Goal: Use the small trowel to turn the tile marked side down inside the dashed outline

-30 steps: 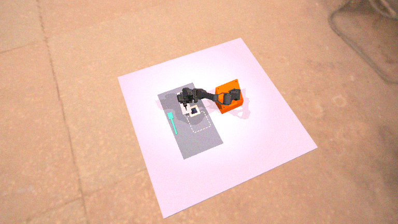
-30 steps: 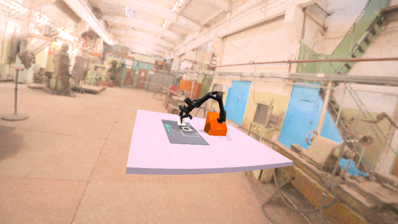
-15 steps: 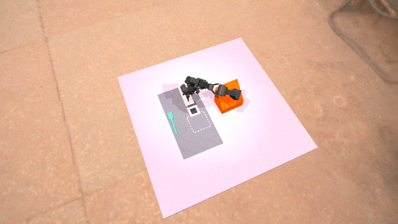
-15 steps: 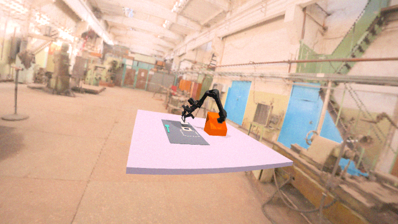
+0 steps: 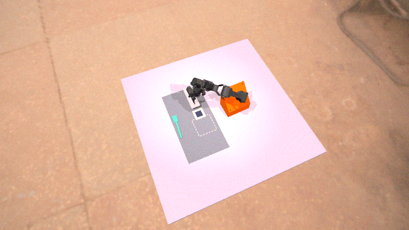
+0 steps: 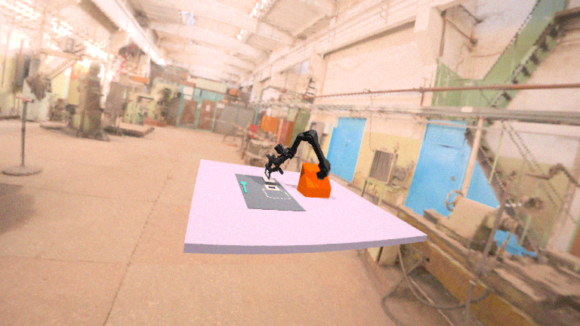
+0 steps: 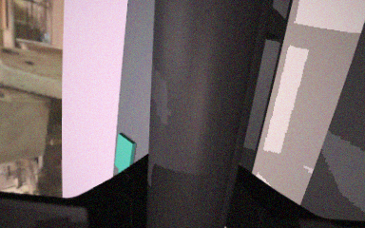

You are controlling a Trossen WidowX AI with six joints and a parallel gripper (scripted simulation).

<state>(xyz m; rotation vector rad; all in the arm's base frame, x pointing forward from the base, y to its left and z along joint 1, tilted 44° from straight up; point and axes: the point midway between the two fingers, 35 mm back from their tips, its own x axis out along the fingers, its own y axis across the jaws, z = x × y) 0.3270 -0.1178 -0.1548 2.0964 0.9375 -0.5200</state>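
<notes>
Now: the tile 2 cm behind my gripper tip, 14 cm to the left of it and 8 cm below it. The rest, counted from my gripper tip: teal flat tool: 19 cm ahead, 14 cm to the left, 8 cm below; grey mat: 5 cm ahead, 17 cm to the left, 10 cm below; trowel: 2 cm behind, 1 cm below.
</notes>
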